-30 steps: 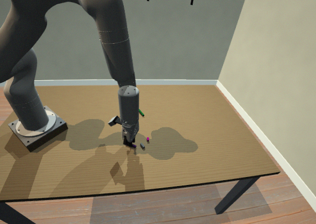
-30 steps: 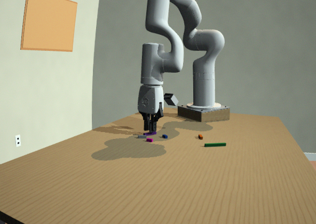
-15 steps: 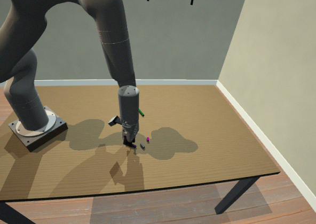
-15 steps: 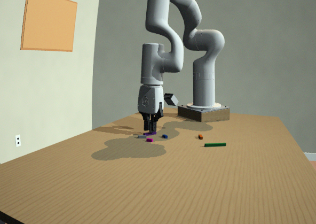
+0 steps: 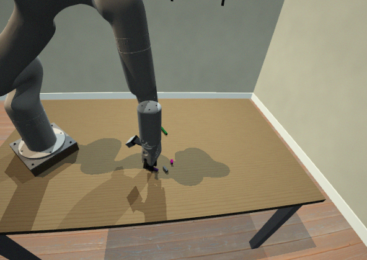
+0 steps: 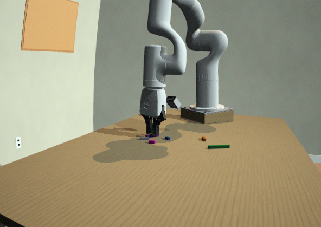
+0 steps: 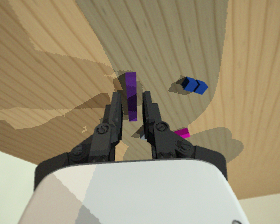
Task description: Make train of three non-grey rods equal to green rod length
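Now: the purple rod 3 cm below my hand. Round my hand: grey rod (6 cm ahead, 3 cm below, 1 cm to the right); orange rod (19 cm to the left, 4 cm behind, 3 cm below); magenta rod (9 cm ahead, 4 cm to the left, 3 cm below).
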